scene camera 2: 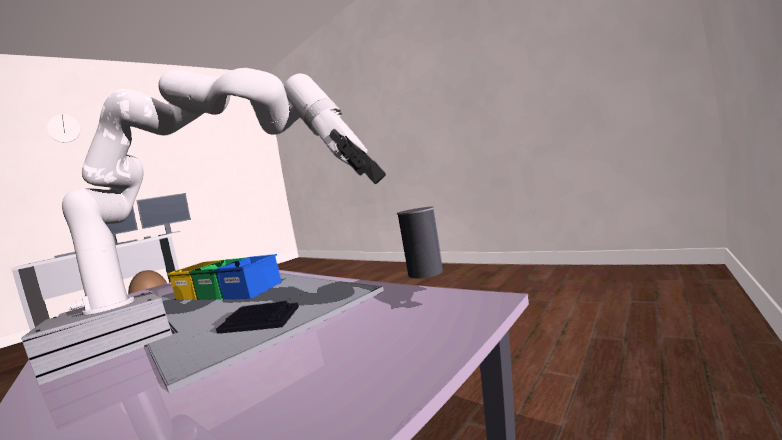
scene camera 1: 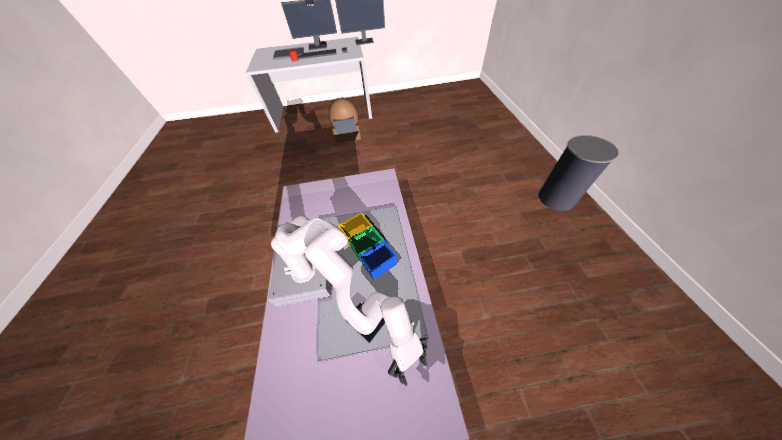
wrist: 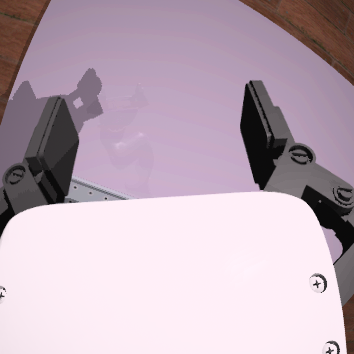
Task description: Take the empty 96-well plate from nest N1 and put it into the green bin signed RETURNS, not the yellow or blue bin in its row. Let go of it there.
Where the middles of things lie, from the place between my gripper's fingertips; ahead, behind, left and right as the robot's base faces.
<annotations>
Now: hand 21 cm past the black 96-well plate [scene camera 2: 261, 312], 26 cm to the right of it and 26 cm above it.
</annotations>
